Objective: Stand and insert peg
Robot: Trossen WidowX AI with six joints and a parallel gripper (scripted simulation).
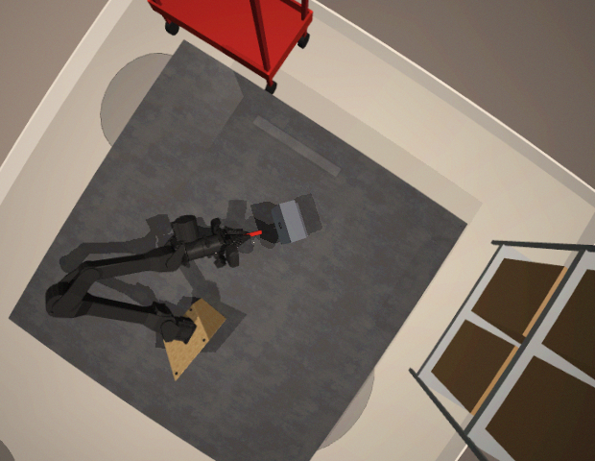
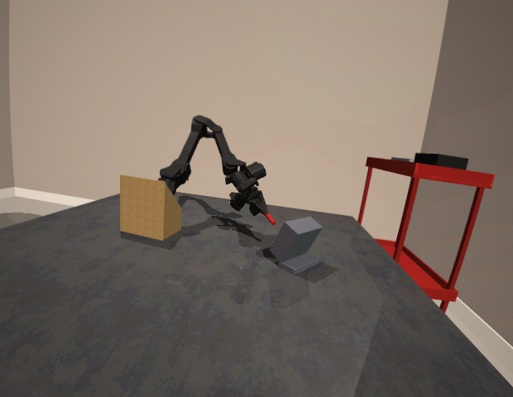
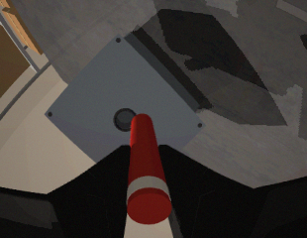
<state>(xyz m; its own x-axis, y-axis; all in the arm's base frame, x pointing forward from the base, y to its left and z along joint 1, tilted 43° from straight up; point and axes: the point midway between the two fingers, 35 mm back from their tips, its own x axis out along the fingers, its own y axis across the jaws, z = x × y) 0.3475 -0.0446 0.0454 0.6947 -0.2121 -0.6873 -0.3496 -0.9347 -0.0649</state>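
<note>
Now: the grey sloped panel 9 cm to the right of my gripper tip, 9 cm ahead of it and 4 cm below it. Round my gripper tip: red peg: 1 cm to the left, 1 cm behind, 1 cm above.
</note>
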